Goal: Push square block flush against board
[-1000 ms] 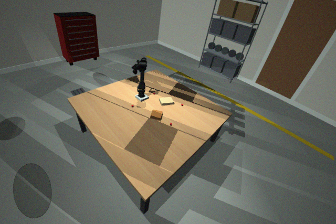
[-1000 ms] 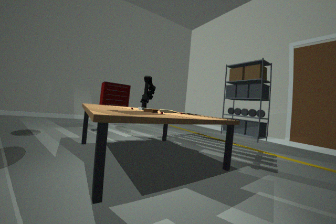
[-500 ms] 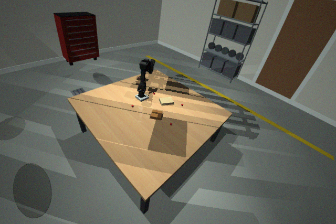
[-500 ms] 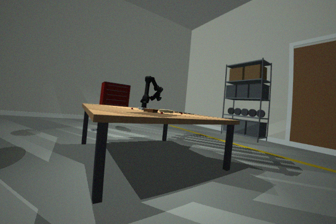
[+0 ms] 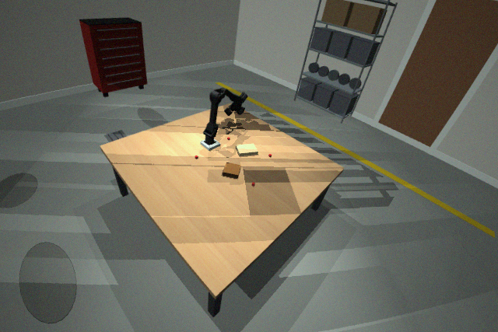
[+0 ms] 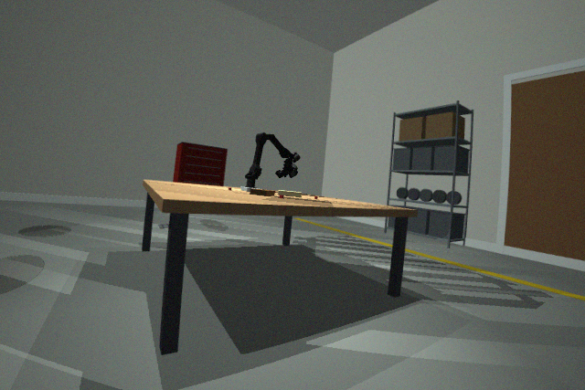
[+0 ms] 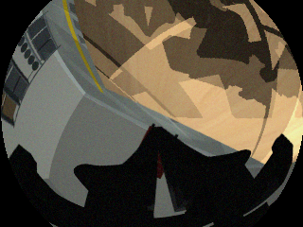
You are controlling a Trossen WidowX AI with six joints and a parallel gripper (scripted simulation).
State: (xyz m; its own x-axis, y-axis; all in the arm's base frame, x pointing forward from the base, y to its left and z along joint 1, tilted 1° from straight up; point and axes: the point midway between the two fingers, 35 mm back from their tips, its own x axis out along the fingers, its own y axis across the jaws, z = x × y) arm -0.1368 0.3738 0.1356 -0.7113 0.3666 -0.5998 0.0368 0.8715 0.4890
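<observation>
Now: the square block 490 mm ahead of my gripper tip, 470 mm to the right of it and 110 mm below it. From my gripper tip the other things lie so: board (400 mm ahead, 230 mm to the right, 110 mm below).
</observation>
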